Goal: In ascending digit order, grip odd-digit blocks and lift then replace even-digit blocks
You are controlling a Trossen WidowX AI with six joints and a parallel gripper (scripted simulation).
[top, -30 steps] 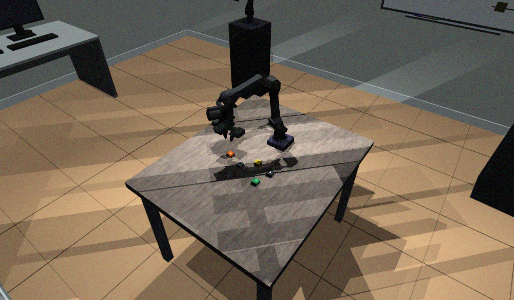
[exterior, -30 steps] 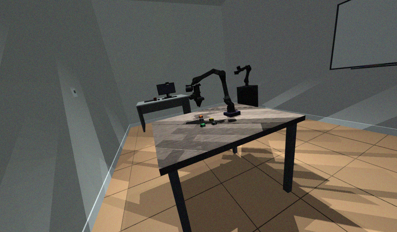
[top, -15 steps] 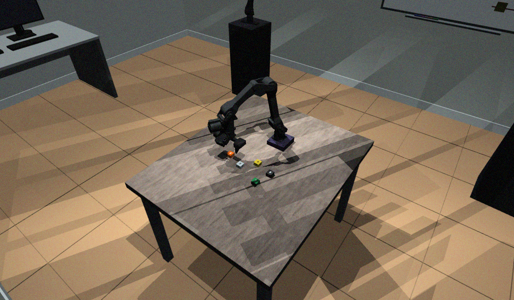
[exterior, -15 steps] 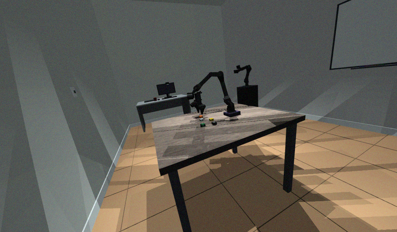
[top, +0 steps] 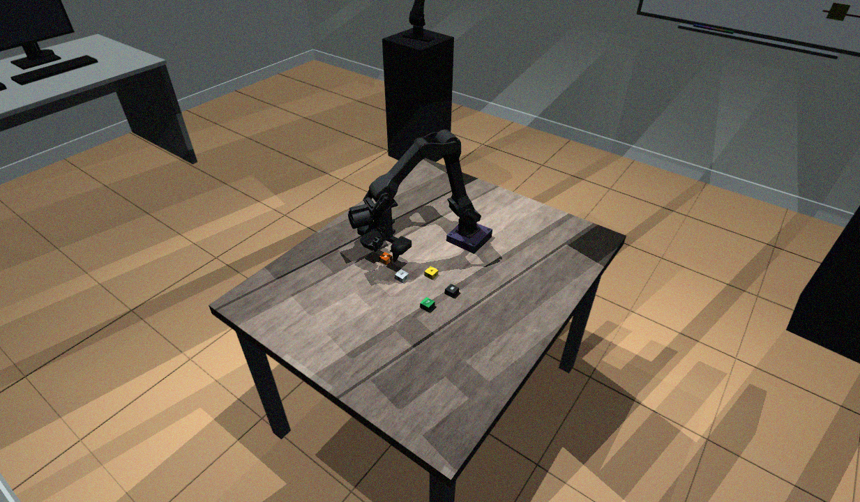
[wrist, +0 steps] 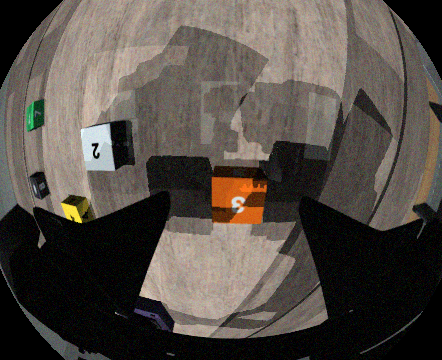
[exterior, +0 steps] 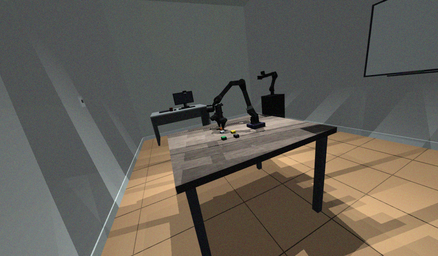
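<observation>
Now: the orange block 1 cm below my gripper tip. Also, from my gripper tip: white block 10 cm to the left, 3 cm ahead, 1 cm below; green block 24 cm to the left, 7 cm ahead, 1 cm below; yellow block 16 cm to the left, 5 cm behind, 1 cm below.
</observation>
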